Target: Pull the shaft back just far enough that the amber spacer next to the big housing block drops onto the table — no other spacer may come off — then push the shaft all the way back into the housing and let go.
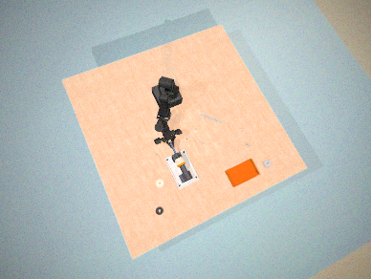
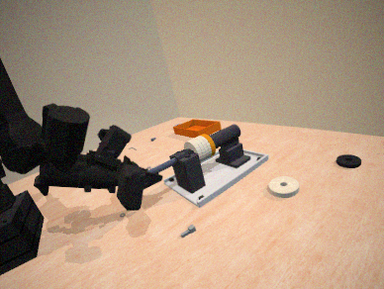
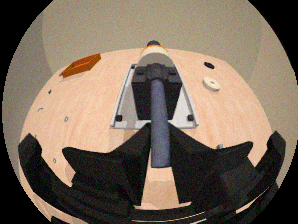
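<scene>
The shaft lies 70 mm ahead of my gripper tip and 20 mm above it. Also, from my gripper tip: cream washer: 180 mm to the right, 160 mm ahead, 60 mm below; black washer: 310 mm ahead, 260 mm to the right, 60 mm below; amber spacer: 130 mm ahead, 20 mm above, 10 mm to the right.
</scene>
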